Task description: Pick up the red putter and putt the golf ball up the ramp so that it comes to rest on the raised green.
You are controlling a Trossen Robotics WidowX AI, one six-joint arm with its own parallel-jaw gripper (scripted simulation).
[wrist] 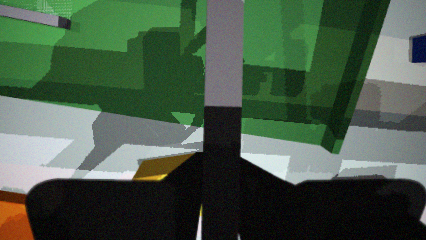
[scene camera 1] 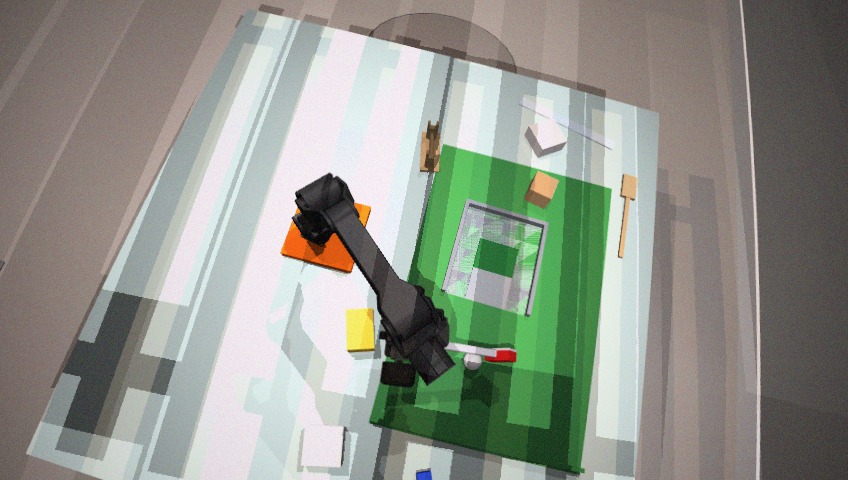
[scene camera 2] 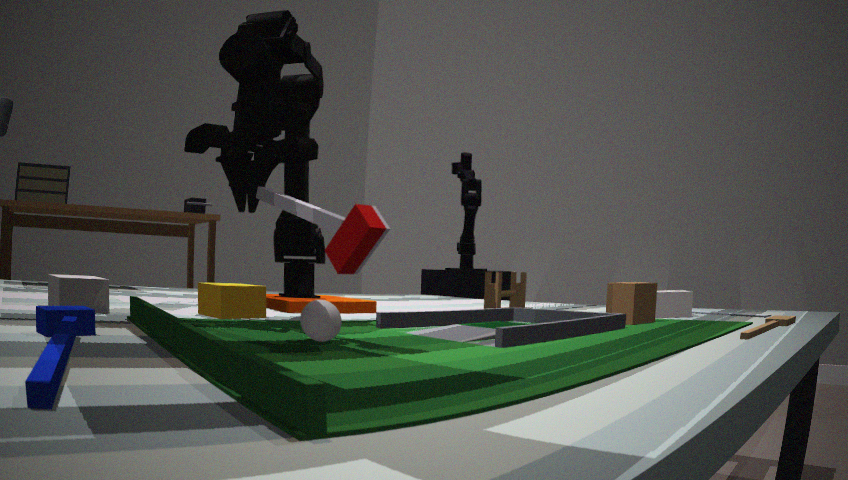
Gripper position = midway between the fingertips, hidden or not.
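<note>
My gripper (scene camera 2: 246, 212) holds a red putter. The gripper also shows at (wrist: 214, 160) and at (scene camera 1: 401, 341). I see a blue putter (scene camera 2: 63, 323) and a white block (scene camera 1: 545, 137). A yellow block (scene camera 2: 221, 300) is there too, and I find it again at (wrist: 156, 169) and (scene camera 1: 359, 322). Then there is a tan block (scene camera 2: 637, 300), which I also see at (scene camera 1: 540, 191); in the wrist view the tan block is out of frame. A white golf ball (scene camera 2: 321, 321) is in the scene, and in the wrist view the white golf ball is out of frame. I also see a wooden stand (scene camera 2: 492, 295).
</note>
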